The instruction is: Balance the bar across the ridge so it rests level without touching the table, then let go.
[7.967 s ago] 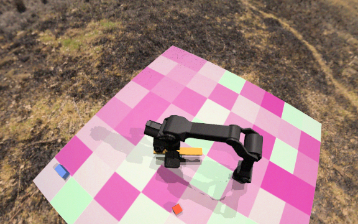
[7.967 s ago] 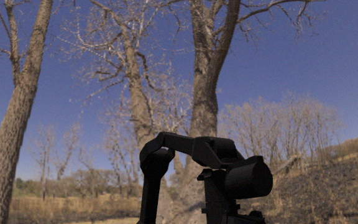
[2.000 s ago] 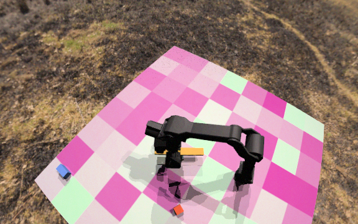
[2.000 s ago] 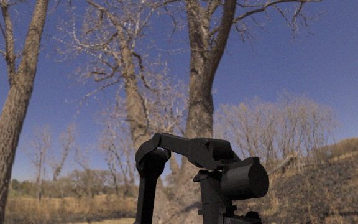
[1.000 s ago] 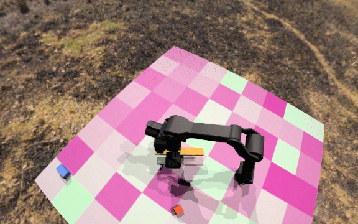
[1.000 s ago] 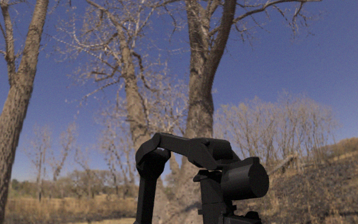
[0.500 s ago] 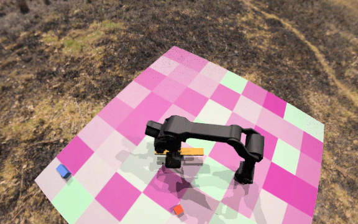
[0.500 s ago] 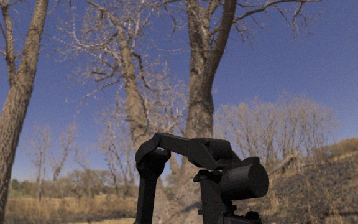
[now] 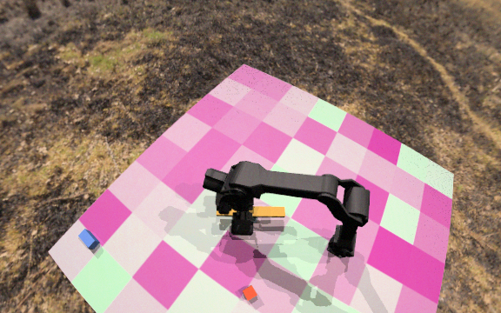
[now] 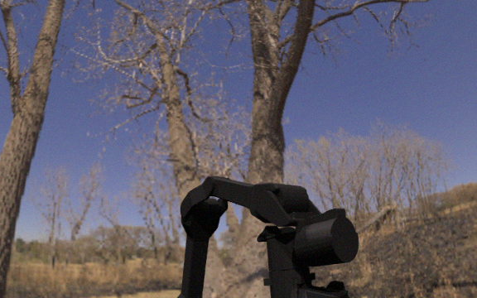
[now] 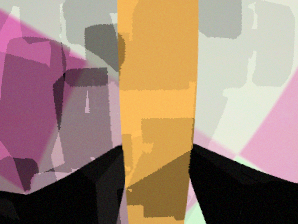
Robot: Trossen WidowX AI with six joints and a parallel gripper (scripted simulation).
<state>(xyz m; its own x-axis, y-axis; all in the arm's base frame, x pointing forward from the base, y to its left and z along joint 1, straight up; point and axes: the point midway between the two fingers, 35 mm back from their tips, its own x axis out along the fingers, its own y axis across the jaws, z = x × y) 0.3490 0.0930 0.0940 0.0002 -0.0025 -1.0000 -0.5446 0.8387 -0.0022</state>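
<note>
Now: the bar 2 cm to the right of my gripper tip and 2 cm behind it. The rest, counted from my gripper tip: ridge (2 cm to the right, 2 cm behind, 1 cm below); blue block (41 cm to the left, 39 cm ahead, 4 cm below); small red block (20 cm to the left, 16 cm behind, 4 cm below).
</note>
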